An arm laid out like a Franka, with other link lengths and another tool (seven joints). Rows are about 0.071 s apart.
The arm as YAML. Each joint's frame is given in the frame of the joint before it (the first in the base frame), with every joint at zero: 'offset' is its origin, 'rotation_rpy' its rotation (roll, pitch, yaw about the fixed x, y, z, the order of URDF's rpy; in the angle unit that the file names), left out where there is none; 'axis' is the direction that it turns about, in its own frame. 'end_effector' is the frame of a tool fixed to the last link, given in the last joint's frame.
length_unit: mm
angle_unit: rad
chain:
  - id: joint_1
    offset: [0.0, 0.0, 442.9]
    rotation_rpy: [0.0, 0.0, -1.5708]
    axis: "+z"
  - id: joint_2
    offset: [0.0, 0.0, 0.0]
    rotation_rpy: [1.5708, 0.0, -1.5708]
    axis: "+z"
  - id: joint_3
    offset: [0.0, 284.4, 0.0]
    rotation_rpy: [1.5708, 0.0, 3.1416]
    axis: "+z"
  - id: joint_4
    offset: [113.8, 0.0, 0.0]
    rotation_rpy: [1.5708, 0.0, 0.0]
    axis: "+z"
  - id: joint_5
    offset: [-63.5, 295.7, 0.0]
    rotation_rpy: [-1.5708, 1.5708, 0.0]
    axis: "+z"
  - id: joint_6
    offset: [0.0, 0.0, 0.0]
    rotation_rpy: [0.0, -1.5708, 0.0]
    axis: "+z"
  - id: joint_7
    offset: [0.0, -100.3, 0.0]
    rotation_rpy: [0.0, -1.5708, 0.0]
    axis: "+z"
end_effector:
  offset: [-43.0, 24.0, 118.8]
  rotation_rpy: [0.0, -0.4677, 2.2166]
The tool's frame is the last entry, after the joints.
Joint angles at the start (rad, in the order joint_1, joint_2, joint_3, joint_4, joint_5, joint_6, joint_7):
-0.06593, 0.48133, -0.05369, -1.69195, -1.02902, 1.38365, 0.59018
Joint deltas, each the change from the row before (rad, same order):
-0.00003, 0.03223, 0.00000, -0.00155, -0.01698, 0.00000, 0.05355
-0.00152, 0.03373, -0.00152, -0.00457, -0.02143, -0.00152, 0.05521
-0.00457, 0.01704, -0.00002, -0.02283, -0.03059, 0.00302, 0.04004
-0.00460, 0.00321, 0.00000, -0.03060, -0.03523, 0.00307, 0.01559
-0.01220, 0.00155, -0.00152, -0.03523, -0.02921, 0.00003, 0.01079
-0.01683, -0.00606, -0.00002, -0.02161, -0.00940, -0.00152, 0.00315
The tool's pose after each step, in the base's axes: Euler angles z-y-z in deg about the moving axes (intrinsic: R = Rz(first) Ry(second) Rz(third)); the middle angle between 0 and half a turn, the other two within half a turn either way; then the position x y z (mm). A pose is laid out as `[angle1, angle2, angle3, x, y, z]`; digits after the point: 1 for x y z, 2 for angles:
[-101.05, 90.54, -55.60, 501.4, -153.0, 374.6]
[-101.32, 88.04, -54.92, 499.9, -157.6, 356.5]
[-100.86, 85.73, -54.97, 494.8, -163.2, 343.0]
[-99.77, 83.88, -55.98, 487.9, -168.5, 335.6]
[-99.34, 82.31, -57.51, 477.3, -177.3, 328.1]
[-99.93, 81.80, -58.28, 469.0, -185.8, 326.5]

